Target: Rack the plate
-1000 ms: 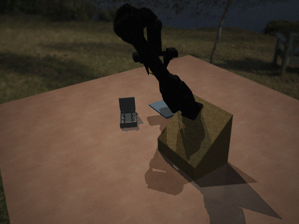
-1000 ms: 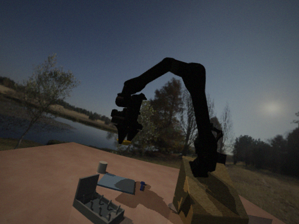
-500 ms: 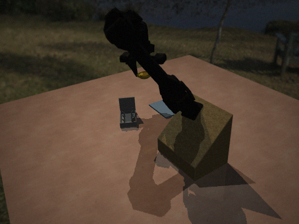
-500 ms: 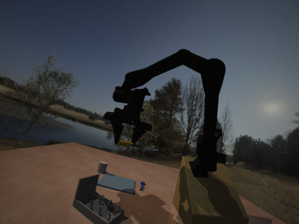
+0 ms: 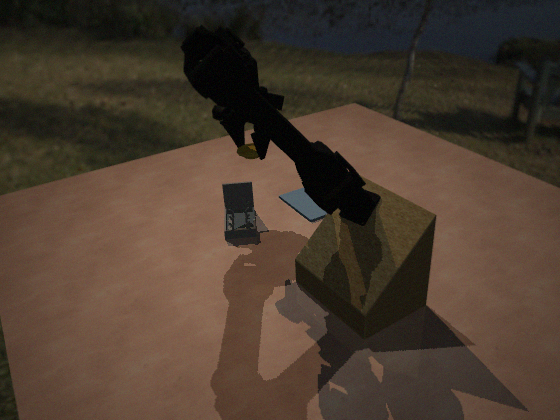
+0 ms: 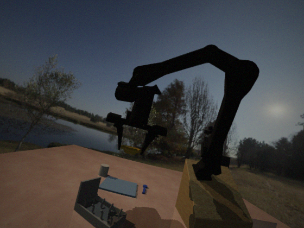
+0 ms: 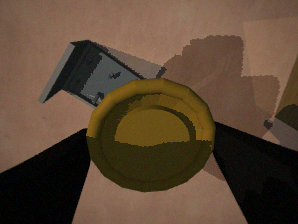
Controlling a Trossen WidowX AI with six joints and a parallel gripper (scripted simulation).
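Now: gripper tip 4 cm short of the grey dish rack, 2 cm to the right of it and 16 cm above it. From my gripper tip the other things lie so: yellow plate 1 cm above; blue spoon 12 cm behind, 20 cm to the right, 18 cm below; pale cup 9 cm ahead, 27 cm to the right, 16 cm below.
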